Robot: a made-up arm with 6 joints. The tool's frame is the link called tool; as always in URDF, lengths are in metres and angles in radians. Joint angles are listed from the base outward.
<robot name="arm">
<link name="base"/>
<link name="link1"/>
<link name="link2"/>
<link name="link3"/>
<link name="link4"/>
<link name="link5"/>
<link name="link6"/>
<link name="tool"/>
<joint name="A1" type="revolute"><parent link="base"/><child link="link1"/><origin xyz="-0.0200 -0.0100 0.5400"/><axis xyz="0 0 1"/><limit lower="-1.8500" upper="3.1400"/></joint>
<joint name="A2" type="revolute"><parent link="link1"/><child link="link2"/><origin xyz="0.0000 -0.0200 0.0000"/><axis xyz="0 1 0"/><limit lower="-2.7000" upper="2.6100"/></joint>
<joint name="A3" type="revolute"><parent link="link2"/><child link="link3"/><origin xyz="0.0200 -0.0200 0.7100"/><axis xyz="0 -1 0"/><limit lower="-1.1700" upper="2.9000"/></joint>
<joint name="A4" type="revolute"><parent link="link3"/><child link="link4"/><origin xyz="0.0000 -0.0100 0.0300"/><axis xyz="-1 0 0"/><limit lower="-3.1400" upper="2.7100"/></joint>
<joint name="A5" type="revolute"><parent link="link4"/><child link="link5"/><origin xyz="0.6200 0.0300 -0.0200"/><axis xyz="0 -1 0"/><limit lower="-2.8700" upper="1.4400"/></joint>
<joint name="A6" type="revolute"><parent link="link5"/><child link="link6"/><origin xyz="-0.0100 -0.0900 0.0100"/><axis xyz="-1 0 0"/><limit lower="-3.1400" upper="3.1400"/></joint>
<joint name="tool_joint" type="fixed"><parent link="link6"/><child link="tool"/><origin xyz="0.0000 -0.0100 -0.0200" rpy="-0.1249 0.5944 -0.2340"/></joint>
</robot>
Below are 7 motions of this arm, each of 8 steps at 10 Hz.
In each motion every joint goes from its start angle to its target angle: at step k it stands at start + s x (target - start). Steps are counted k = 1, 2, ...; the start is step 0. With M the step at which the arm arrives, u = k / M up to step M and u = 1 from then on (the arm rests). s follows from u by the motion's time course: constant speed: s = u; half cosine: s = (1 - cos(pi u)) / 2; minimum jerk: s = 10 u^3 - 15 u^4 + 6 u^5.
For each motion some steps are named. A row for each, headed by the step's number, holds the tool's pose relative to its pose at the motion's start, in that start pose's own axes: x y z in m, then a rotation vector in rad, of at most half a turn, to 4 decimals.
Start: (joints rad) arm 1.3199 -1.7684 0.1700 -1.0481 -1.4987 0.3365
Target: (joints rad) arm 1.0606 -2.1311 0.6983 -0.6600 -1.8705 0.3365
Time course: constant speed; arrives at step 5
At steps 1, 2, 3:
1: -0.0453 0.1323 -0.0199 -0.0793 0.0214 -0.1877
2: -0.0712 0.2736 -0.0524 -0.1445 0.0408 -0.3766
3: -0.0763 0.4191 -0.0984 -0.1960 0.0553 -0.5649

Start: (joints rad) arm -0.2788 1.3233 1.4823 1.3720 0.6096 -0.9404
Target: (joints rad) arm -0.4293 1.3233 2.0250 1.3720 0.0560 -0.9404
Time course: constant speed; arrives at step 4
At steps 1, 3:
1: -0.0530 -0.0745 0.0355 0.0422 -0.0003 -0.1993
3: -0.1886 -0.1983 0.0976 0.1645 -0.0196 -0.5835

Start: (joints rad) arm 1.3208 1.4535 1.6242 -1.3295 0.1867 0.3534
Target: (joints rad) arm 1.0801 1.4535 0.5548 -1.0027 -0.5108 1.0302
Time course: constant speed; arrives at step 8
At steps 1, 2, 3, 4, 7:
1: 0.0130 -0.0930 -0.0098 -0.0980 0.1176 -0.1537
2: 0.0142 -0.1861 -0.0234 -0.1895 0.2507 -0.2915
3: 0.0040 -0.2775 -0.0408 -0.2737 0.3984 -0.4107
4: -0.0172 -0.3656 -0.0618 -0.3497 0.5594 -0.5086
7: -0.1393 -0.5956 -0.1449 -0.5164 1.1029 -0.6457

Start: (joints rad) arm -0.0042 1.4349 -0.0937 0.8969 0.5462 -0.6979
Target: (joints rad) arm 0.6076 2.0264 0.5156 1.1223 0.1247 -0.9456
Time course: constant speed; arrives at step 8
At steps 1, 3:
1: 0.0540 0.0478 0.0376 -0.0660 0.0591 -0.0283
3: 0.1665 0.1521 0.0883 -0.1936 0.1673 -0.1027

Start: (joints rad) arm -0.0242 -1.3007 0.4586 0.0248 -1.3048 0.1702
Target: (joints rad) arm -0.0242 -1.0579 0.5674 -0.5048 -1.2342 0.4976
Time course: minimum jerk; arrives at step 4
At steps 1, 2, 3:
1: 0.0143 0.0018 0.0223 -0.0446 -0.0119 0.0327
2: 0.0729 0.0127 0.1052 -0.2009 -0.0708 0.1608
3: 0.1368 0.0294 0.1838 -0.3313 -0.1494 0.2918

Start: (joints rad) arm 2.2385 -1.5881 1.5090 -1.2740 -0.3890 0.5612
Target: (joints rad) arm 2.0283 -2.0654 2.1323 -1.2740 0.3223 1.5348
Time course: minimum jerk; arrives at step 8
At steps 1, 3, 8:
1: -0.0076 0.0124 0.0081 -0.0180 -0.0241 -0.0071
3: -0.1509 0.2152 0.1127 -0.2552 -0.4240 -0.1274
8: -0.7045 0.6882 0.1151 -0.2682 -1.4939 -0.4938

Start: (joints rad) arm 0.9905 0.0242 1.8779 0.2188 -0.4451 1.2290
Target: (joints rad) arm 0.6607 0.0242 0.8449 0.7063 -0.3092 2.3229
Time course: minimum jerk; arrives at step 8
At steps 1, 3, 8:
1: 0.0018 0.0081 0.0028 -0.0334 -0.0011 -0.0076
3: 0.0244 0.1451 0.0282 -0.5743 -0.0597 -0.1206
8: 0.0069 0.5207 -0.1242 -1.9759 -0.6796 -0.3038

